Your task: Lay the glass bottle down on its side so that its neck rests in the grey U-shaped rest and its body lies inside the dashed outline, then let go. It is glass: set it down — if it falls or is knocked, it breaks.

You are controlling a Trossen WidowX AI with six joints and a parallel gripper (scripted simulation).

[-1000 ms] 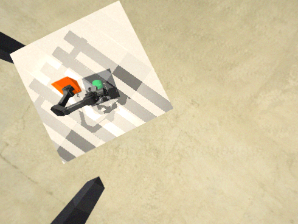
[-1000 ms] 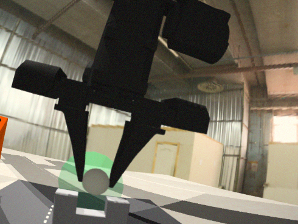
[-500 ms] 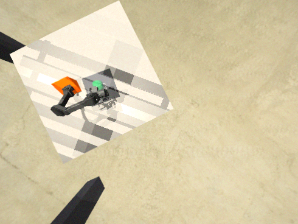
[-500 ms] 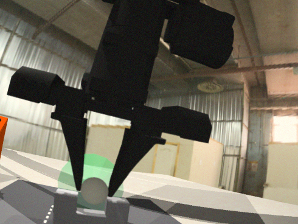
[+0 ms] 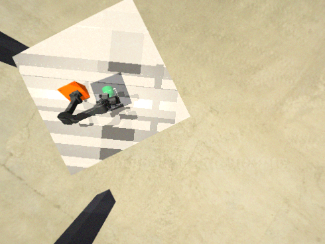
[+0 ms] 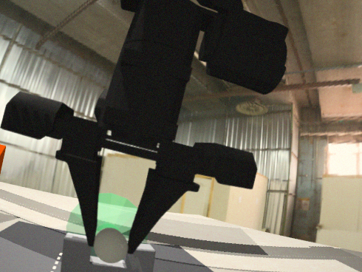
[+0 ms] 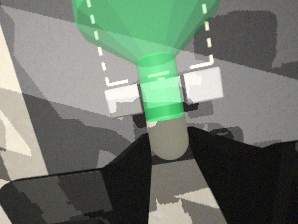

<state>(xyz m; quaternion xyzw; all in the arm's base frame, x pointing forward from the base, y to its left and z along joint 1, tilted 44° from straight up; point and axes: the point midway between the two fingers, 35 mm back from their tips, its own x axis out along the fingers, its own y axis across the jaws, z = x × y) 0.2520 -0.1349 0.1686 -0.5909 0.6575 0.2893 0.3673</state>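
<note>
Right now my gripper tip is 10 mm short of the green glass bottle and 50 mm to the right of it. From my gripper tip the other things lie so: dark grey mat: 10 mm ahead, 110 mm to the left, 60 mm below.
</note>
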